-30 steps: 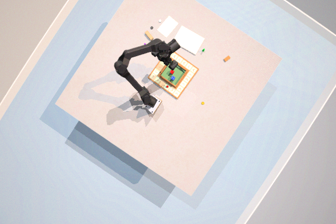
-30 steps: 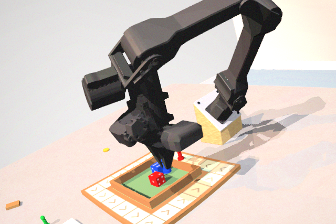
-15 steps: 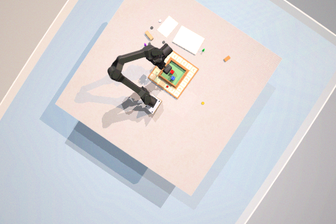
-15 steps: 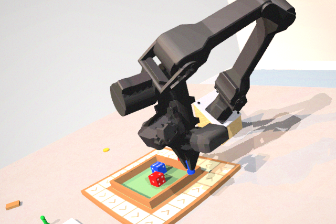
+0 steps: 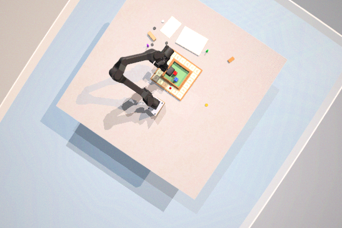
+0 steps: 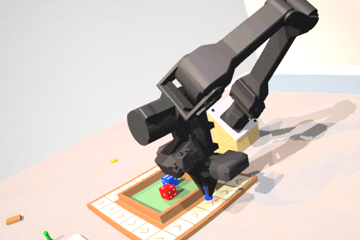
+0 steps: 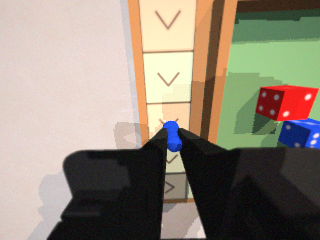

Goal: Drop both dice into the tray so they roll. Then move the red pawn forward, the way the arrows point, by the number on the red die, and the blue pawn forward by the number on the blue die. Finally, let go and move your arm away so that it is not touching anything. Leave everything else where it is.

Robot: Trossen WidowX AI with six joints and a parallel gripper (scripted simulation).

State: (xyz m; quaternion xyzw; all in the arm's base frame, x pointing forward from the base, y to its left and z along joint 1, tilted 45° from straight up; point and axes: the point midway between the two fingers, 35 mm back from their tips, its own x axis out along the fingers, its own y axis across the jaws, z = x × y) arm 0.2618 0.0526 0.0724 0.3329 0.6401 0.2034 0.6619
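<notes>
The green tray lies 10 mm ahead of my gripper tip, 110 mm to the right of it and 30 mm below it. From my gripper tip the other things lie so: blue pawn 10 mm above; then red pawn 110 mm behind, 120 mm to the right, 10 mm below; then purple pawn 100 mm ahead, 180 mm to the left, 20 mm below.
</notes>
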